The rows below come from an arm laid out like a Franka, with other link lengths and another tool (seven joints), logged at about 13 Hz.
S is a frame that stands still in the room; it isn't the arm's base.
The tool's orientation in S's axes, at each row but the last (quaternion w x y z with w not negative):
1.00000, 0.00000, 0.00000, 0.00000
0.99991, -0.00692, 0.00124, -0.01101
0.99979, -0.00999, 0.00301, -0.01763
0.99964, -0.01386, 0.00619, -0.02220
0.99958, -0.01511, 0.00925, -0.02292
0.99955, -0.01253, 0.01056, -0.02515
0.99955, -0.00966, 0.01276, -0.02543
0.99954, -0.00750, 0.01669, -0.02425
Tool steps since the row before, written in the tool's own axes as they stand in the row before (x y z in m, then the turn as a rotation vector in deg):
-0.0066, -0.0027, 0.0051, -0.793, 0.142, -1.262
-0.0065, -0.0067, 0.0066, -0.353, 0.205, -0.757
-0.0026, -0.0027, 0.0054, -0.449, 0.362, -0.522
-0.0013, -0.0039, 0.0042, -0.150, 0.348, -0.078
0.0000, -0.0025, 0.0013, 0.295, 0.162, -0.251
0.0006, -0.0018, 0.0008, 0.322, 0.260, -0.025
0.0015, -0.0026, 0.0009, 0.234, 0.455, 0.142
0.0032, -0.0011, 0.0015, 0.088, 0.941, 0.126
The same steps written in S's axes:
-0.0066, -0.0027, 0.0051, -0.793, 0.142, -1.262
-0.0066, -0.0065, 0.0067, -0.350, 0.202, -0.759
-0.0027, -0.0025, 0.0055, -0.439, 0.367, -0.527
-0.0014, -0.0037, 0.0043, -0.135, 0.352, -0.086
-0.0001, -0.0025, 0.0014, 0.297, 0.141, -0.261
0.0005, -0.0018, 0.0008, 0.334, 0.243, -0.038
0.0014, -0.0027, 0.0009, 0.260, 0.445, 0.127
0.0032, -0.0012, 0.0014, 0.137, 0.937, 0.108

